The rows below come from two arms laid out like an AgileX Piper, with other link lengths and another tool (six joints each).
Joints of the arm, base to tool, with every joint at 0 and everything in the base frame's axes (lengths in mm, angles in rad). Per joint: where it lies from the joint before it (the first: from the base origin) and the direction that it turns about. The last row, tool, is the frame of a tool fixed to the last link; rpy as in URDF.
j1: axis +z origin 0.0 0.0 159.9
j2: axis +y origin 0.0 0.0 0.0
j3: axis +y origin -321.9 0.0 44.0
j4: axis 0.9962 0 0.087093 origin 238.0 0.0 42.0
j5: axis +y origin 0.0 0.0 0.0
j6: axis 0.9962 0 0.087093 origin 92.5 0.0 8.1
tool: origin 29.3 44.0 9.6 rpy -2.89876 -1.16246 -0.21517
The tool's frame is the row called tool.
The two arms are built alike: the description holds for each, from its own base.
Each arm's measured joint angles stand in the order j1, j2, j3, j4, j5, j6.
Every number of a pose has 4 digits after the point.
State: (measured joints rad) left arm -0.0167 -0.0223 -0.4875 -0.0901 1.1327 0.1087; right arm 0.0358 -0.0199 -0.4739 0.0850 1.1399 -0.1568
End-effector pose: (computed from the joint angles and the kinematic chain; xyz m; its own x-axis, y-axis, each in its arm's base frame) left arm -0.0214 0.0336 0.2941 0.8307 -0.1979 0.5203 -0.1699 -0.9802 -0.1016; right arm -0.0330 0.0527 0.2857 0.8584 0.0890 0.5053 0.1144 -0.9932 -0.0194
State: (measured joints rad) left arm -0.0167 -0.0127 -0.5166 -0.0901 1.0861 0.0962; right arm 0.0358 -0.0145 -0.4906 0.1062 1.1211 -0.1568
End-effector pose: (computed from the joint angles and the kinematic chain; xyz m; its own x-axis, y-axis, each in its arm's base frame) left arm -0.0210 0.0340 0.3078 0.7971 -0.1823 0.5757 -0.1542 -0.9832 -0.0980; right arm -0.0334 0.0549 0.2937 0.8422 0.0875 0.5320 0.1254 -0.9915 -0.0354
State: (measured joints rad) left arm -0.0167 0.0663 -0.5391 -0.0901 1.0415 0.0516; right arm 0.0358 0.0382 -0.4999 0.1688 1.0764 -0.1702
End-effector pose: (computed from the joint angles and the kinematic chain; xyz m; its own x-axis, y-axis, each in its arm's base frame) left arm -0.0099 0.0345 0.3193 0.8102 -0.1396 0.5693 -0.1321 -0.9897 -0.0547; right arm -0.0266 0.0612 0.3052 0.8385 0.0934 0.5368 0.1603 -0.9839 -0.0793
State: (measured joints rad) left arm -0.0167 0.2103 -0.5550 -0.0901 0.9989 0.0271; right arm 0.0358 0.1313 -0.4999 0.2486 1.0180 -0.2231
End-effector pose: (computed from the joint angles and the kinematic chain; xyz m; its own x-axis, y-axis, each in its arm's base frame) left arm 0.0143 0.0345 0.3278 0.8592 -0.1151 0.4986 -0.1200 -0.9925 -0.0222; right arm -0.0128 0.0688 0.3154 0.8472 0.1234 0.5168 0.2108 -0.9709 -0.1137
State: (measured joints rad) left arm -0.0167 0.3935 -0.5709 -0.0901 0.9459 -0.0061; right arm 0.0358 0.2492 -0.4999 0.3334 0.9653 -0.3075
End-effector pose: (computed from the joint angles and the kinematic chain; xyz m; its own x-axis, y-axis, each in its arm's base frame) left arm 0.0476 0.0345 0.3317 0.9142 -0.0820 0.3970 -0.0967 -0.9952 0.0170; right arm 0.0052 0.0762 0.3232 0.8616 0.1708 0.4781 0.2658 -0.9541 -0.1381
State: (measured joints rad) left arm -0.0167 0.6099 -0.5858 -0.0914 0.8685 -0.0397; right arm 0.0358 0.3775 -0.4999 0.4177 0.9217 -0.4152
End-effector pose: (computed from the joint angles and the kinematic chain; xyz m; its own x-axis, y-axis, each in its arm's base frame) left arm 0.0900 0.0343 0.3280 0.9591 -0.0460 0.2792 -0.0630 -0.9967 0.0521; right arm 0.0252 0.0828 0.3272 0.8732 0.2299 0.4297 0.3222 -0.9339 -0.1551
